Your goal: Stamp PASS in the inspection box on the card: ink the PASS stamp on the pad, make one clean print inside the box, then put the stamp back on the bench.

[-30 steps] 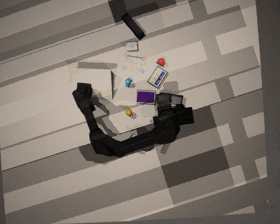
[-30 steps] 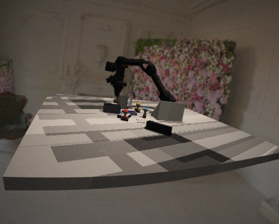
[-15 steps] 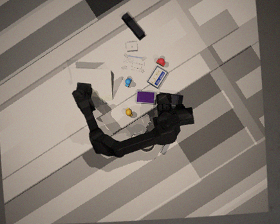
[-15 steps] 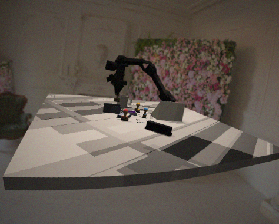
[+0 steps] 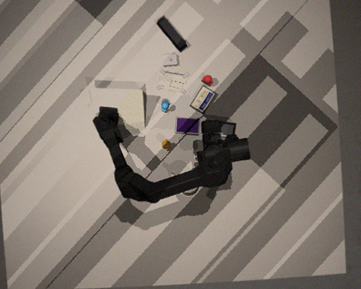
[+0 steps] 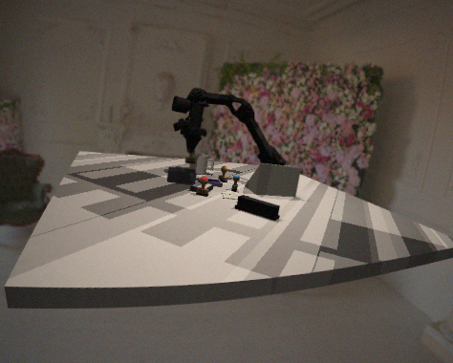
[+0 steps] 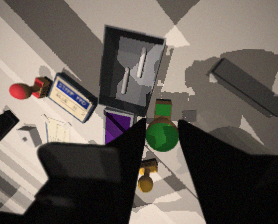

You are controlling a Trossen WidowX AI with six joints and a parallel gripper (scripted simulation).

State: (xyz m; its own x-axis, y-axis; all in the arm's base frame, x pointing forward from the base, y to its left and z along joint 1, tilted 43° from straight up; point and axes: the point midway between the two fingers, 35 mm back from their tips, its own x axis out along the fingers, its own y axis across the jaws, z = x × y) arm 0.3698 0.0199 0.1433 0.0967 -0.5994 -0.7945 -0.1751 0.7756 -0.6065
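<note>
Now: the purple ink pad 11 cm below my gripper tip, 9 cm behind it and 7 cm to the left of it. Round my gripper tip: grey bar: 13 cm to the right, 10 cm below, 4 cm ahead; green-knobbed stamp: 2 cm below, 1 cm behind; dark tray: 10 cm below, 6 cm to the left, 3 cm ahead.
</note>
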